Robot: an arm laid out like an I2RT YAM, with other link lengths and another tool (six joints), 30 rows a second.
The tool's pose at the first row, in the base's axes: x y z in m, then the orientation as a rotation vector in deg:
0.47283, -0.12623, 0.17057, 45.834, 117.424, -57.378
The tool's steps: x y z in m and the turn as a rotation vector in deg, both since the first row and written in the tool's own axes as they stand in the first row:
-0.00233, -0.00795, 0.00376, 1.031, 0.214, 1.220
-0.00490, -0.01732, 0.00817, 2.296, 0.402, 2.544
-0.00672, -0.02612, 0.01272, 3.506, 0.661, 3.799
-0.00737, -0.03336, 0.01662, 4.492, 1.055, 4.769
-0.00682, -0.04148, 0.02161, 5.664, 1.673, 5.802
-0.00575, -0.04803, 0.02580, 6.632, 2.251, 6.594
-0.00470, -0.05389, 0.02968, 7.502, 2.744, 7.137
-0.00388, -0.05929, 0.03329, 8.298, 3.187, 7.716
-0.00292, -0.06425, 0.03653, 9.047, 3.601, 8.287
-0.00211, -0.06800, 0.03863, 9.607, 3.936, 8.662
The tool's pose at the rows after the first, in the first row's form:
0.46926, -0.13391, 0.17389, 47.663, 116.516, -57.789
0.46494, -0.14290, 0.17767, 49.685, 115.418, -58.394
0.46068, -0.15156, 0.18057, 51.653, 114.417, -58.951
0.45676, -0.15863, 0.18220, 53.325, 113.768, -59.389
0.45185, -0.16680, 0.18273, 55.300, 113.175, -59.939
0.44759, -0.17339, 0.18257, 56.921, 112.762, -60.409
0.44377, -0.17938, 0.18231, 58.204, 112.464, -60.931
0.44034, -0.18496, 0.18216, 59.449, 112.123, -61.360
0.43705, -0.18997, 0.18190, 60.642, 111.773, -61.746
0.43441, -0.19345, 0.18179, 61.504, 111.561, -62.058

